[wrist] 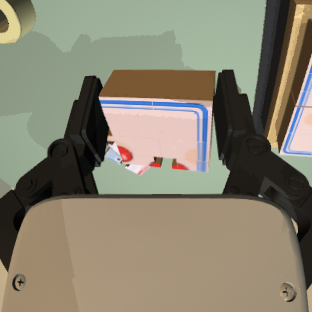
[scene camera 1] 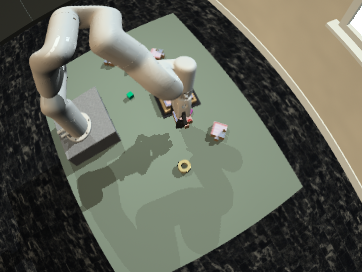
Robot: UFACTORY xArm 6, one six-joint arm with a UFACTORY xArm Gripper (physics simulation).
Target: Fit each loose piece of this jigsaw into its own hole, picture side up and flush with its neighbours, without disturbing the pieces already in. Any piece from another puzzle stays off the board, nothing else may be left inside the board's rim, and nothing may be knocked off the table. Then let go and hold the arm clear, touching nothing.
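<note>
My gripper (scene camera 1: 181, 121) (wrist: 159, 90) is shut on a jigsaw piece (wrist: 155, 127), pink with a blue double line along two edges and red spots at its notched side. The piece is picture side towards the wrist camera, its brown side wall showing. Small blue-white and red picture parts show below its left corner; I cannot tell what they belong to. The board (scene camera 1: 197, 102) (wrist: 266, 80) is partly hidden by the arm in the scene view and shows at the right in the wrist view. Loose pieces lie at the right (scene camera 1: 218, 130), behind the board (scene camera 1: 157, 52) and at the back left (scene camera 1: 108, 63), partly hidden.
A yellow ring (scene camera 1: 184, 166) (wrist: 15, 20) lies in front of the gripper. A green cube (scene camera 1: 130, 95) lies between the arm's grey base block (scene camera 1: 95, 145) and the board. A small magenta object (scene camera 1: 191, 112) lies close beside the gripper and board.
</note>
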